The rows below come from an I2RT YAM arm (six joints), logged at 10 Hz.
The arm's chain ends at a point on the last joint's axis. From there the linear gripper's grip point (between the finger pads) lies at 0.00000 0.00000 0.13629 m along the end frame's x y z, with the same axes.
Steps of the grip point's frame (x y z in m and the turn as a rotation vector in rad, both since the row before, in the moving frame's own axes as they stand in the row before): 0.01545, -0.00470, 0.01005, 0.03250, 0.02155, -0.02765; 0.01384, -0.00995, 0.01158, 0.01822, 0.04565, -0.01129; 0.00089, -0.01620, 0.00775, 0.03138, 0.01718, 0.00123; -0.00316, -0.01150, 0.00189, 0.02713, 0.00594, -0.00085; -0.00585, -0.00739, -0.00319, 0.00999, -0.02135, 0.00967; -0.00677, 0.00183, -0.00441, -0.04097, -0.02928, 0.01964; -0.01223, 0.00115, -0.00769, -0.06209, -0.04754, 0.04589; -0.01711, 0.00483, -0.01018, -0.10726, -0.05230, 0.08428; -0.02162, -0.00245, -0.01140, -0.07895, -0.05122, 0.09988; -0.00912, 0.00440, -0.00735, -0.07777, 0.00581, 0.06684
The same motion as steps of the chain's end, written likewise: 0.01258, -0.00023, 0.01015, 0.03250, 0.02155, -0.02765; 0.00764, -0.00743, 0.01174, 0.01822, 0.04565, -0.01129; -0.00145, -0.01193, 0.00784, 0.03138, 0.01718, 0.00123; -0.00397, -0.00780, 0.00194, 0.02713, 0.00594, -0.00085; -0.00295, -0.00601, -0.00315, 0.00999, -0.02135, 0.00967; -0.00273, -0.00371, -0.00424, -0.04097, -0.02928, 0.01964; -0.00557, -0.00715, -0.00727, -0.06209, -0.04754, 0.04589; -0.00939, -0.00944, -0.00921, -0.10726, -0.05230, 0.08428; -0.01412, -0.01283, -0.01080, -0.07895, -0.05122, 0.09988; -0.00956, -0.00621, -0.00694, -0.07777, 0.00581, 0.06684
